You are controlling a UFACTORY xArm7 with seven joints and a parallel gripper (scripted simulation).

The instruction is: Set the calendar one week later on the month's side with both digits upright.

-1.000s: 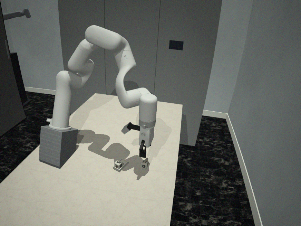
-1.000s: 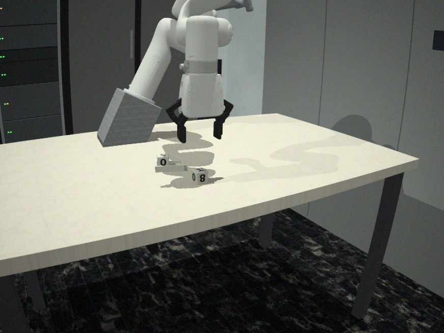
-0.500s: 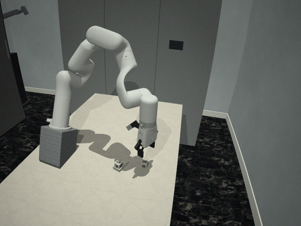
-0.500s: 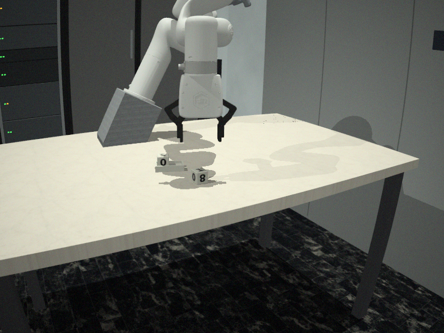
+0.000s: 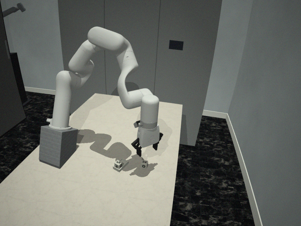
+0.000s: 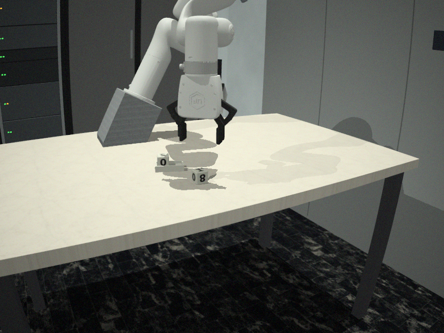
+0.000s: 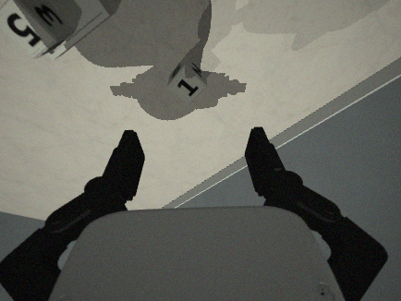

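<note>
The digit cube is 10 cm below my hand and 1 cm behind it. Round my hand: tray: 13 cm behind, 11 cm below, 1 cm to the right.
</note>
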